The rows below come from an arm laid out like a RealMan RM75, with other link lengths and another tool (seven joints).
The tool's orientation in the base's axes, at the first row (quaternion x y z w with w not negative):
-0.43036, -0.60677, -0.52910, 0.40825
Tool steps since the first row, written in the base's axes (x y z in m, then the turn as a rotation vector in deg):
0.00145, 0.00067, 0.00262, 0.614, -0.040, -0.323
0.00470, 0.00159, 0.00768, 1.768, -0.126, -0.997
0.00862, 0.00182, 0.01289, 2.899, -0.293, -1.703
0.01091, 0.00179, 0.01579, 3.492, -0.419, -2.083
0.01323, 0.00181, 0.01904, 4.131, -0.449, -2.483
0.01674, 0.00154, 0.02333, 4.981, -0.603, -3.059
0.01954, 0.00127, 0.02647, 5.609, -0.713, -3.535
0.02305, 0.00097, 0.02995, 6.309, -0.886, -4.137
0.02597, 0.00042, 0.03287, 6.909, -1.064, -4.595
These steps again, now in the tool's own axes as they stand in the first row. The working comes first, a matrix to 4 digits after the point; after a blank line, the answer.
The tool's axes in the first row as the columns of a matrix, in the base's axes (used below as rounded here):
-0.2962, 0.9543, -0.0400
0.0902, 0.0697, 0.9935
0.9508, 0.2907, -0.1068

0.00212, 0.00219, 0.00033, -0.493, 0.489, -0.030
0.00605, 0.00683, 0.00057, -1.483, 1.389, -0.089
0.00987, 0.01210, 0.00009, -2.504, 2.251, -0.225
0.01194, 0.01513, -0.00034, -3.053, 2.698, -0.333
0.01435, 0.01829, -0.00076, -3.625, 3.189, -0.346
0.01736, 0.02286, -0.00163, -4.438, 3.822, -0.472
0.01949, 0.02643, -0.00235, -5.087, 4.275, -0.555
0.02174, 0.03077, -0.00316, -5.882, 4.756, -0.691
0.02360, 0.03437, -0.00413, -6.511, 5.183, -0.843

